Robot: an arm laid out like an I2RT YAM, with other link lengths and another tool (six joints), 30 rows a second.
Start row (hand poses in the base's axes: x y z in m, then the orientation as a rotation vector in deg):
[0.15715, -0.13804, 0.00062, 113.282, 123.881, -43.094]
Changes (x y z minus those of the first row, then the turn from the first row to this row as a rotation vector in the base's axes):
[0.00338, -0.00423, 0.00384, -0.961, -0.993, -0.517]
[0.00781, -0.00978, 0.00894, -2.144, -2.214, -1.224]
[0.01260, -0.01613, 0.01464, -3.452, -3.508, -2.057]
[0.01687, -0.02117, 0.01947, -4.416, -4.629, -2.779]
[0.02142, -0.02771, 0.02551, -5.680, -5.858, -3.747]
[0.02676, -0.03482, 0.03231, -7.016, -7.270, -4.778]
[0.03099, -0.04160, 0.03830, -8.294, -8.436, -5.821]
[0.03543, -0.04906, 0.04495, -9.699, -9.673, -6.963]
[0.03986, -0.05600, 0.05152, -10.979, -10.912, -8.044]
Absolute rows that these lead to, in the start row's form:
[0.16053, -0.14227, 0.00446, 113.400, 122.135, -42.921]
[0.16496, -0.14782, 0.00956, 113.606, 119.934, -42.714]
[0.16975, -0.15417, 0.01526, 113.867, 117.497, -42.548]
[0.17402, -0.15921, 0.02009, 114.150, 115.524, -42.246]
[0.17857, -0.16575, 0.02613, 114.533, 113.056, -42.117]
[0.18391, -0.17286, 0.03293, 114.897, 110.387, -41.845]
[0.18814, -0.17964, 0.03892, 115.290, 107.890, -41.789]
[0.19258, -0.18710, 0.04557, 115.681, 105.179, -41.764]
[0.19701, -0.19404, 0.05214, 116.030, 102.621, -41.611]

